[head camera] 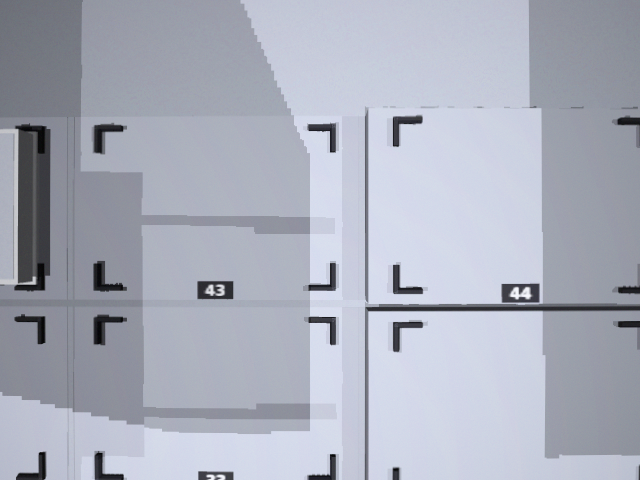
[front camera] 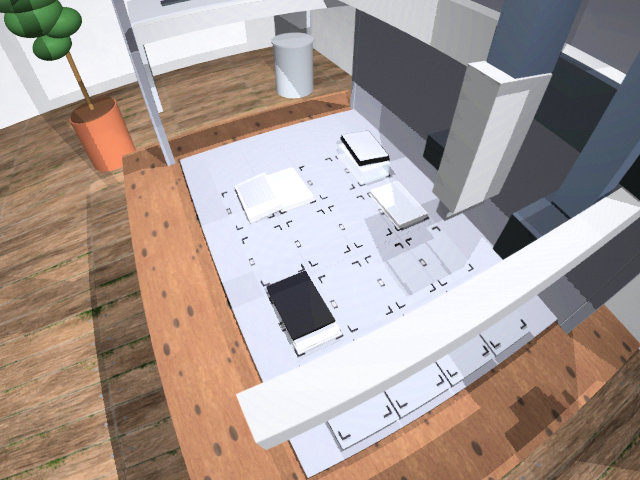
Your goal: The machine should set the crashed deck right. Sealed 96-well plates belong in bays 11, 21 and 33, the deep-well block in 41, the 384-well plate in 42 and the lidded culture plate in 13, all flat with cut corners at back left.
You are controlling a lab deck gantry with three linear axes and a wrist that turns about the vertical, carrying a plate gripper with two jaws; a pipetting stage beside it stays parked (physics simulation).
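Pixels of known places: robot's base at its link origin: [front camera: 223, 194].
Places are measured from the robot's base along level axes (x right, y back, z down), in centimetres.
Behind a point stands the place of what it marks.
In the front view a white welled plate [front camera: 253, 196] @(x -6.2, y -6.5, z -2.0 cm) lies around bay 11, against or over the edge of a second white plate [front camera: 292, 188] @(x -15.8, y -7.7, z -1.4 cm) around bay 21. At bay 41 a white-topped plate with black sides [front camera: 364, 147] @(x -36.9, y -5.8, z -5.6 cm) sits on a pale, clear-sided block [front camera: 376, 173] @(x -36.6, y -12.7, z -2.2 cm). A pale plate [front camera: 398, 202] @(x -36.2, y -23.1, z -1.4 cm) [head camera: 7, 206] @(x -36.4, y -28.5, z -1.4 cm) lies at bay 42. At bay 13 a black slab [front camera: 302, 304] @(x -4.6, y -37.5, z -1.9 cm) lies offset on a white plate [front camera: 320, 339] @(x -4.6, y -45.1, z -1.4 cm). Bay 33 shows no plate. My gripper's dark body is at the right of the front view; its jaws are hidden behind the front beam. Cut corners are unclear.
A white beam [front camera: 444, 320] @(x -4.8, y -62.2, z -40.0 cm) crosses the front view. The parked pipetting stage [front camera: 480, 139] stands near the back edge. Raised bays with corner marks, including bay 44 [head camera: 454, 206] @(x -36.4, y -52.1, z -1.5 cm), run along the deck's right end. Bay 43 [head camera: 222, 180] @(x -37.9, y -39.6, z 0.0 cm) carries shadows.
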